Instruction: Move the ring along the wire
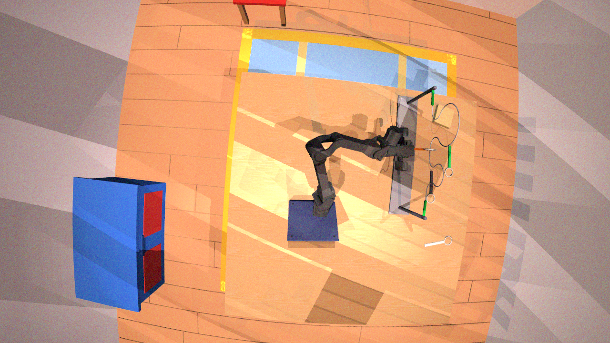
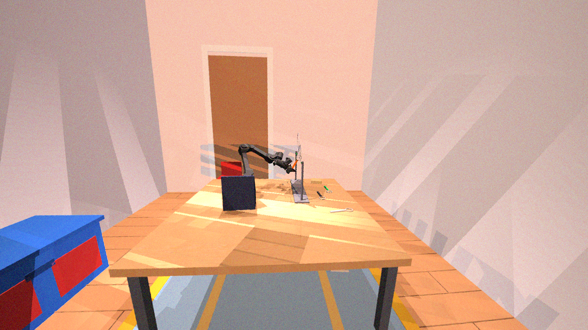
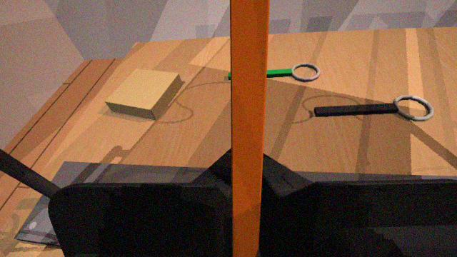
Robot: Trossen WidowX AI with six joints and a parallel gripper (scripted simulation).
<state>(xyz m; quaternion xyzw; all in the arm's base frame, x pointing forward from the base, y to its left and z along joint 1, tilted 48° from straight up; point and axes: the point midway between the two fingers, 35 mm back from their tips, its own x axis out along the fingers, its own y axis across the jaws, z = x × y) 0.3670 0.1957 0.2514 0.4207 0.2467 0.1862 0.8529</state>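
My gripper tip is 9 cm below the orange-handled ring and 1 cm to the left of it. Round my gripper tip: tan block (23 cm ahead, 21 cm to the left, 15 cm below); dark-handled ring (20 cm ahead, 19 cm to the right, 16 cm below); green-handled ring (29 cm ahead, 16 cm below, 4 cm to the right).
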